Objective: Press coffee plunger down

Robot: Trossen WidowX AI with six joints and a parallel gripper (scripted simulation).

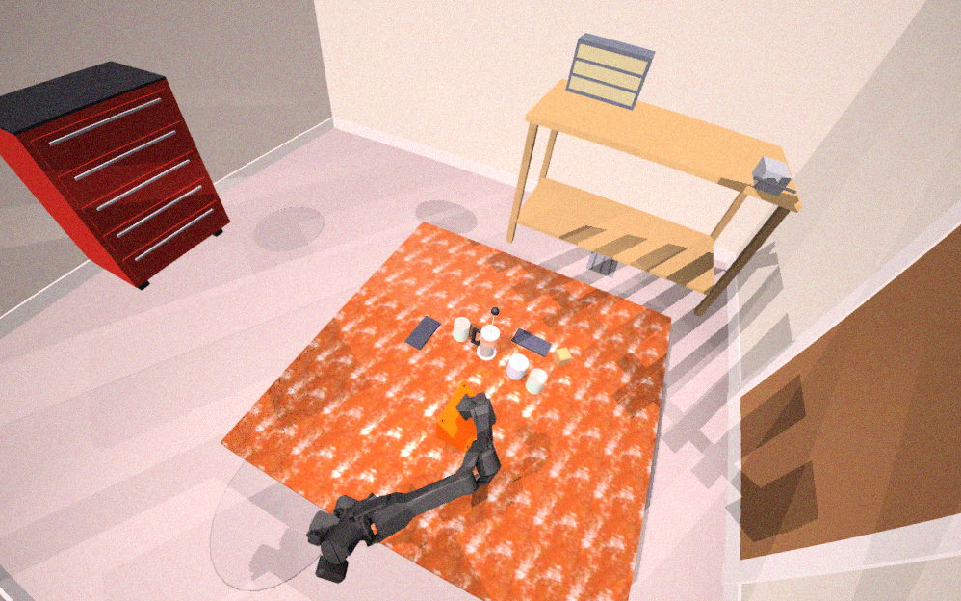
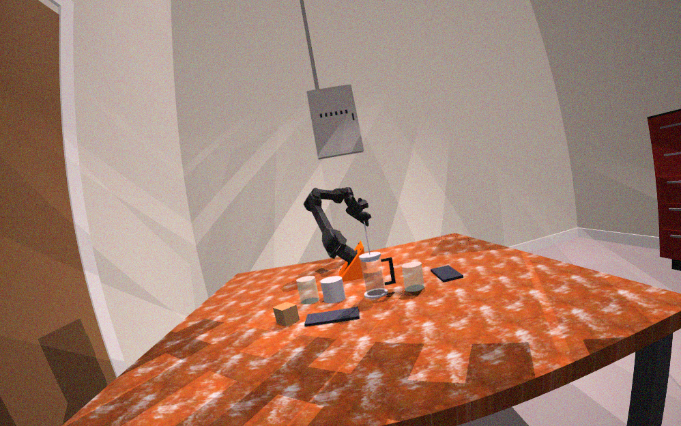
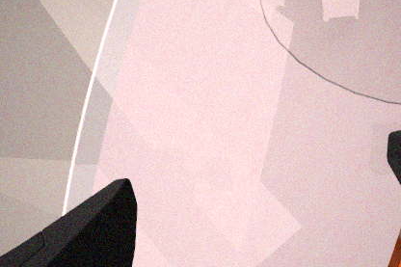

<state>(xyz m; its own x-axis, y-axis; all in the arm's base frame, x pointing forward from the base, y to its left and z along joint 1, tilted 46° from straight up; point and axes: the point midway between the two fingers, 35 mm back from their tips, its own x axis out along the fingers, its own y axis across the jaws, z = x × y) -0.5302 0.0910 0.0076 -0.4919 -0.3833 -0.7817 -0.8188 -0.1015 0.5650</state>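
The glass coffee press is 810 mm ahead of my gripper tip, 20 mm to the left of it and 20 mm below it.
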